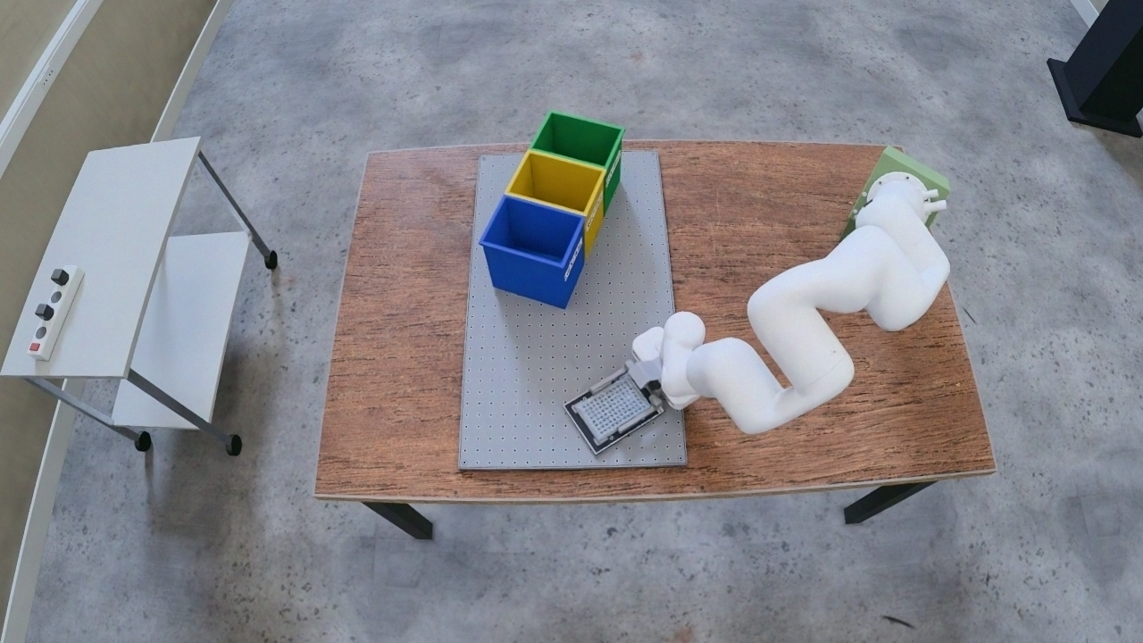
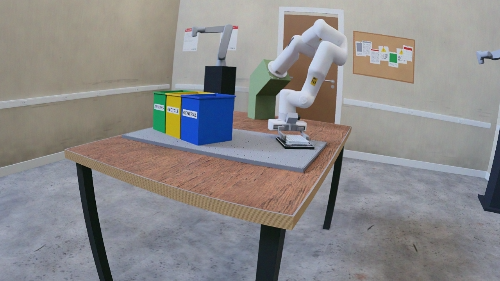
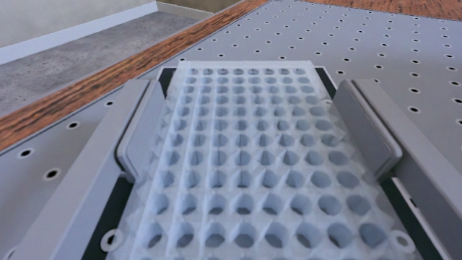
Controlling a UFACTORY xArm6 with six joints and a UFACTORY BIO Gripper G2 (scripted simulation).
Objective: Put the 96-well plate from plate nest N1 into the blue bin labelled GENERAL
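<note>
Right now the black plate nest N1 is 20 mm below my hand. From my hand the other things lie so: yellow recycle bin 190 mm ahead, 410 mm to the right, 60 mm above; then blue general bin 210 mm ahead, 280 mm to the right, 60 mm above; then clear 96-well plate 10 mm below.
</note>
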